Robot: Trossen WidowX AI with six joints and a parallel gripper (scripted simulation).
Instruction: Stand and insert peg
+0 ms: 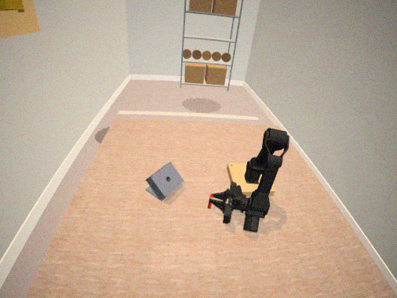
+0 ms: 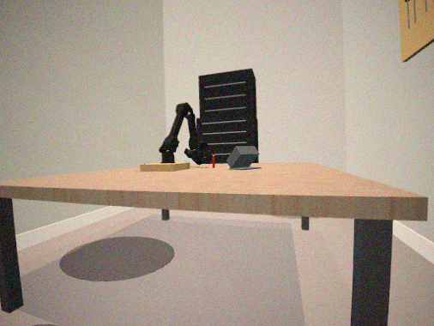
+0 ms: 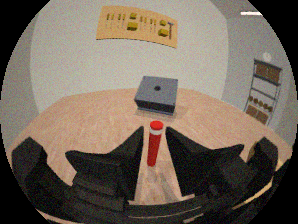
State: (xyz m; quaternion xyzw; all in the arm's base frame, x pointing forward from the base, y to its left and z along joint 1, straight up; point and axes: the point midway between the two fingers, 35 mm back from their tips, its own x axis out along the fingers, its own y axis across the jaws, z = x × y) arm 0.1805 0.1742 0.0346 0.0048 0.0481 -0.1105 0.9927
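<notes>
Now: gripper tip 10 mm past the red peg and 10 mm above it. Also, from my gripper tip: grey sloped panel (200 mm ahead, 80 mm to the right, 10 mm below).
</notes>
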